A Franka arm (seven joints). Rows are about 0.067 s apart.
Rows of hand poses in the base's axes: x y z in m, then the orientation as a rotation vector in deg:
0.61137, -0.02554, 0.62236, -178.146, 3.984, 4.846
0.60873, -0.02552, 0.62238, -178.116, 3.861, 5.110
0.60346, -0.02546, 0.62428, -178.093, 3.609, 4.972
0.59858, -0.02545, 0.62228, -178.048, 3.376, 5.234
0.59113, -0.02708, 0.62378, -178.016, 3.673, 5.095
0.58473, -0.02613, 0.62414, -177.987, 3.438, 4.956
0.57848, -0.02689, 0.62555, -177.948, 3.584, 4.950
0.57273, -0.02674, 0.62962, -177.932, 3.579, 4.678
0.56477, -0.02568, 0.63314, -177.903, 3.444, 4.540
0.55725, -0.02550, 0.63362, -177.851, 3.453, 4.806
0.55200, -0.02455, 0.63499, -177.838, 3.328, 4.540
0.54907, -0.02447, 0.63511, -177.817, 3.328, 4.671
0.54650, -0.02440, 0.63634, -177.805, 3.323, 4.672
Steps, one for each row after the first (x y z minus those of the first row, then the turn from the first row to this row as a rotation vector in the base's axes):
-0.00264, 0.00002, 0.00002, 0.031, 0.168, 0.080
-0.00791, 0.00008, 0.00192, 0.066, 0.077, 0.240
-0.01279, 0.00009, -0.00008, 0.116, 0.243, 0.390
-0.02024, -0.00154, 0.00142, 0.139, 0.156, 0.197
-0.02664, -0.00059, 0.00178, 0.178, 0.064, 0.345
-0.03289, -0.00135, 0.00319, 0.212, 0.062, 0.250
-0.03864, -0.00120, 0.00726, 0.231, -0.113, 0.250
-0.04660, -0.00014, 0.01078, 0.267, -0.204, 0.334
-0.05412, 0.00004, 0.01126, 0.315, -0.033, 0.329
-0.05937, 0.00099, 0.01263, 0.336, -0.205, 0.406
-0.06230, 0.00107, 0.01275, 0.356, -0.121, 0.406
-0.06487, 0.00114, 0.01398, 0.368, -0.120, 0.409

